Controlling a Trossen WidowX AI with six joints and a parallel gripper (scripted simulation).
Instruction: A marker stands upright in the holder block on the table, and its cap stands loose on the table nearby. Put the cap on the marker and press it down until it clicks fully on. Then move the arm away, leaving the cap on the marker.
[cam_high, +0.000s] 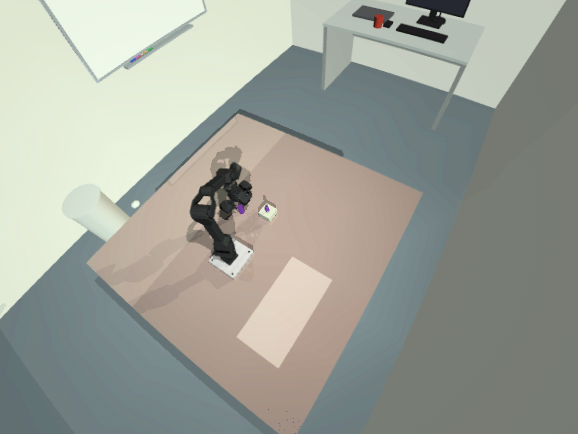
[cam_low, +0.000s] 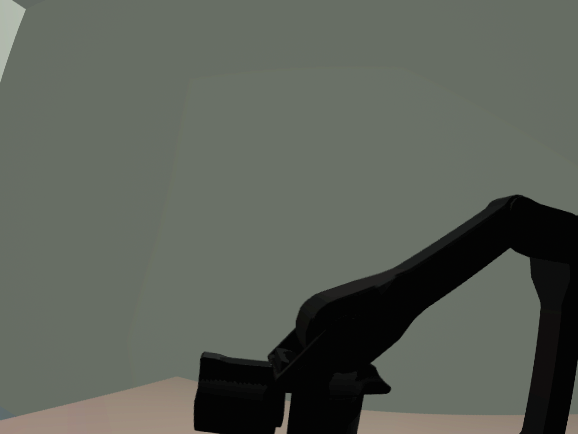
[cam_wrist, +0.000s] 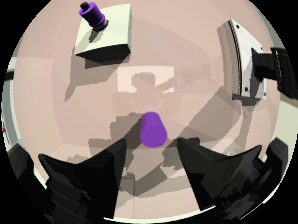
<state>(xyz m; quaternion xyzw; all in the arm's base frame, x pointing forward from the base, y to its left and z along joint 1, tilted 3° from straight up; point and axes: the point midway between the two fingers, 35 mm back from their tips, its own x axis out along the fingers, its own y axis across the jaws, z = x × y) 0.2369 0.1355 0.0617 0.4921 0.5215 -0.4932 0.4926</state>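
Now: the purple cap 3 cm below my gripper tip.
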